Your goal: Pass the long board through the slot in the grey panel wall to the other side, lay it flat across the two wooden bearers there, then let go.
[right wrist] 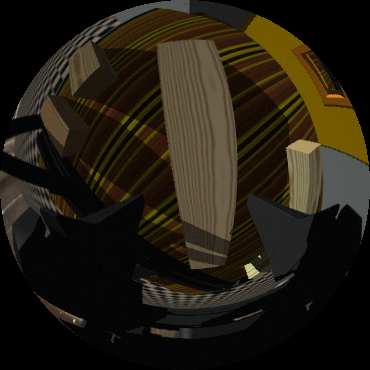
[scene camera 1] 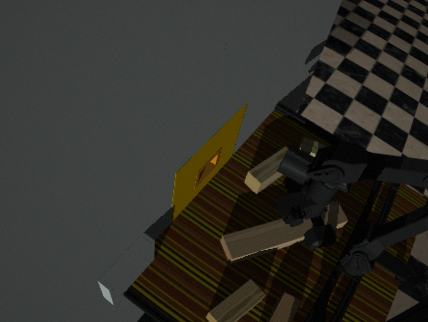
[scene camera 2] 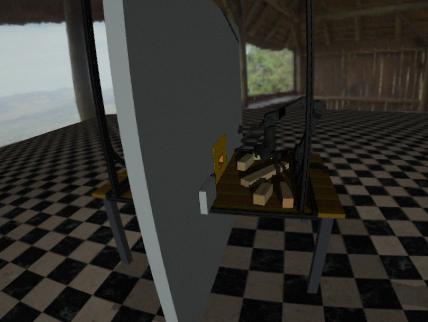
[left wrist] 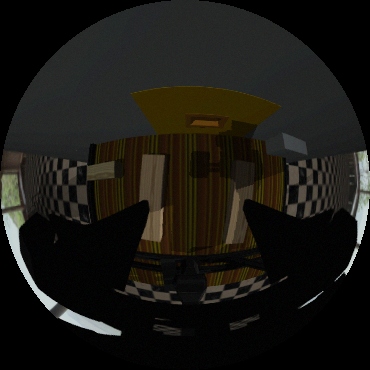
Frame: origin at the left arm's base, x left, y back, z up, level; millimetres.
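Seen in the pictures: left gripper, fingertip midpoint: [left wrist: 197, 205]; right gripper, fingertip midpoint: [right wrist: 197, 199] [scene camera 1: 297, 226] [scene camera 2: 269, 166]; left arm's base, link origin: [left wrist: 189, 266]; right arm's base, link origin: [scene camera 1: 352, 265].
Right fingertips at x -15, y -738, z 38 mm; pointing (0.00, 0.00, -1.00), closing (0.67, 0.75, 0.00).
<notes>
Pixels of each thing's top centre, then the offset from my right fingertips to it. "pt": a spot on its surface instead.
- long board, top centre: [right wrist: 206, 180] [scene camera 1: 290, 228] [scene camera 2: 266, 170] dx +2, dy +12, dz -24 mm
- slot, surface spot: [scene camera 1: 208, 168] [scene camera 2: 221, 163] pt dx -3, dy +260, dz +6 mm
- block, top centre: [left wrist: 98, 170] dx +301, dy +418, dz -10 mm
The long board [scene camera 1: 265, 241] [scene camera 2: 256, 176] [right wrist: 200, 125] lies flat and diagonal on the striped table on the right arm's side. My right gripper [scene camera 1: 306, 223] [right wrist: 197, 199] is open and low over the end of the board away from the wall; the board shows between its fingers, not gripped. The slot [scene camera 1: 208, 168] [scene camera 2: 221, 160] [left wrist: 206, 121] [right wrist: 324, 75] sits in a yellow patch on the grey panel wall [scene camera 1: 100, 100] [scene camera 2: 180, 100] [left wrist: 185, 50]. My left gripper [left wrist: 197, 205] is open and empty, facing two parallel wooden bearers, a left one [left wrist: 151, 190] and a right one [left wrist: 242, 192].
Beside the board lie short wooden blocks: one near the wall [scene camera 1: 265, 171] [scene camera 2: 245, 162] [right wrist: 304, 175], one partly behind the arm [scene camera 1: 309, 146], and two at the picture's bottom [scene camera 1: 236, 301] [scene camera 1: 285, 307]. Another block [left wrist: 105, 170] lies left of the bearers. A pale box [scene camera 2: 207, 195] [left wrist: 287, 144] juts at the wall.
</notes>
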